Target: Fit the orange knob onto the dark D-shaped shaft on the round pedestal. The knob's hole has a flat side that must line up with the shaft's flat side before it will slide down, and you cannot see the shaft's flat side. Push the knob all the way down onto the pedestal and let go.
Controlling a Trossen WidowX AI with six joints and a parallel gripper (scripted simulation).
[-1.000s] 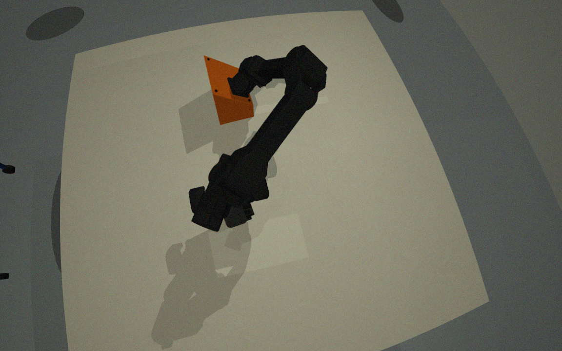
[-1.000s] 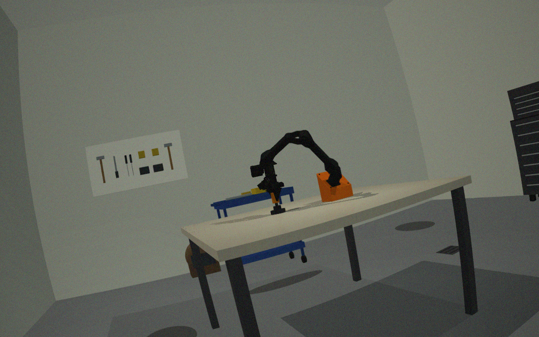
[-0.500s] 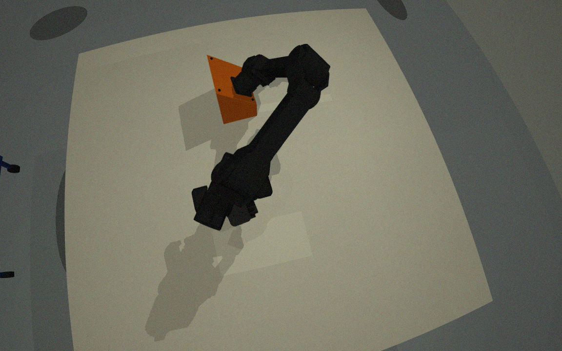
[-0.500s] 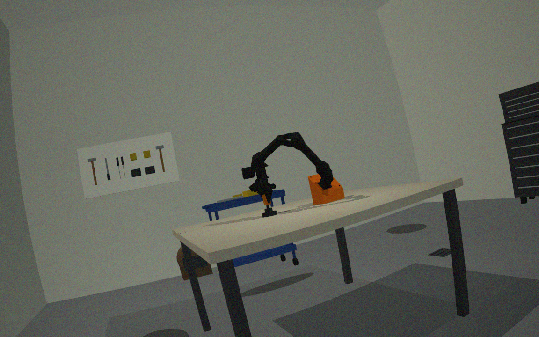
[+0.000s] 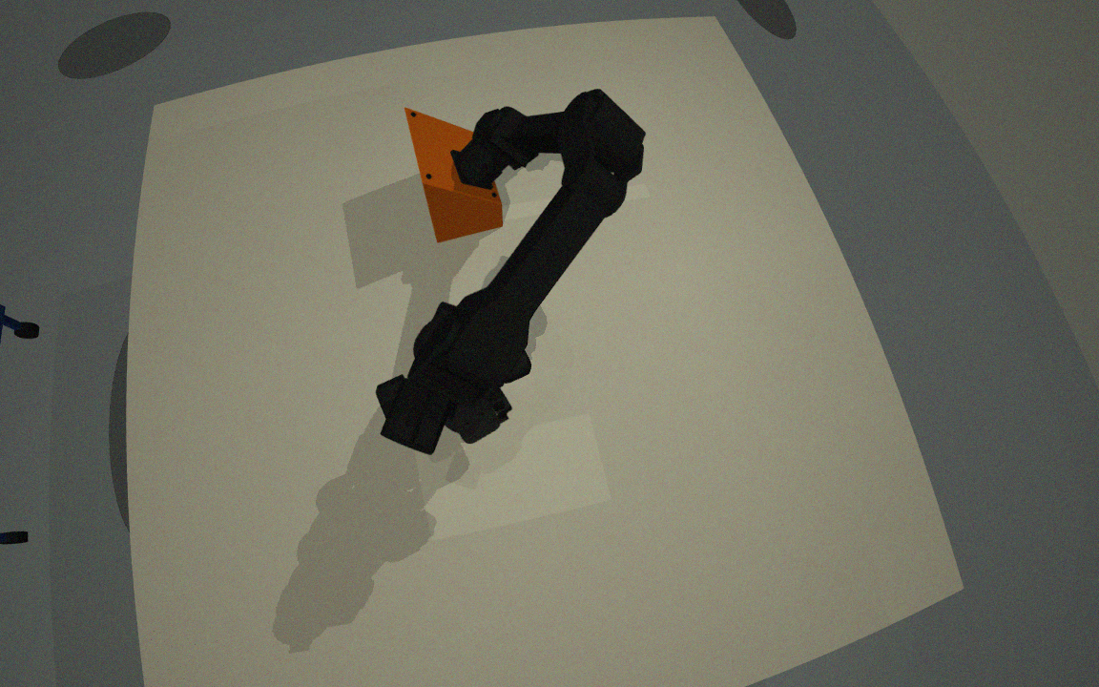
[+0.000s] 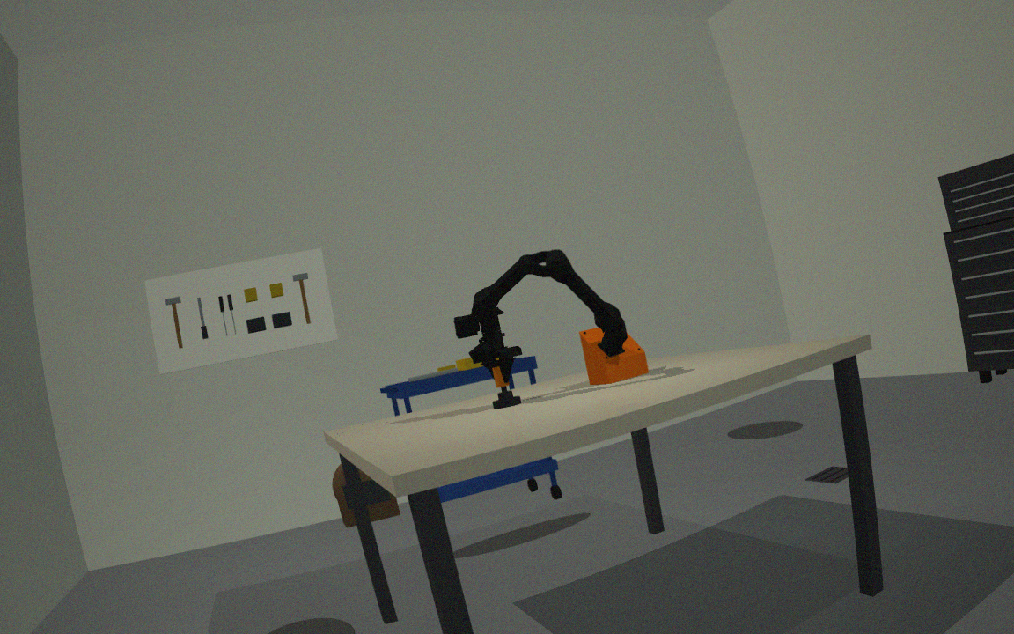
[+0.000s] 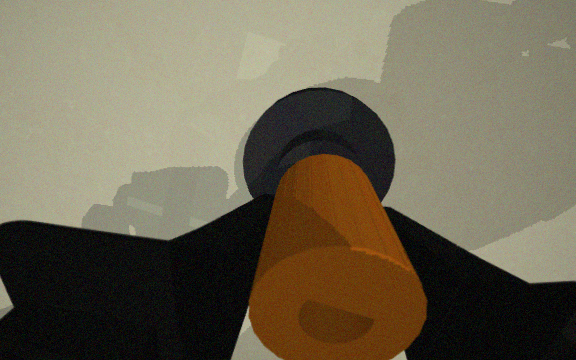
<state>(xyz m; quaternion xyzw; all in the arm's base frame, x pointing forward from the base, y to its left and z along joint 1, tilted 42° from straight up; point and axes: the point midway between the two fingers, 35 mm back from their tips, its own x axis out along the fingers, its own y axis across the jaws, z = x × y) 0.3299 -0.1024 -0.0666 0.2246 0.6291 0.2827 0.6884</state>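
Now: the orange knob 20 mm above my gripper tip. From my gripper tip the other things lie so: dark round pedestal 40 mm below.
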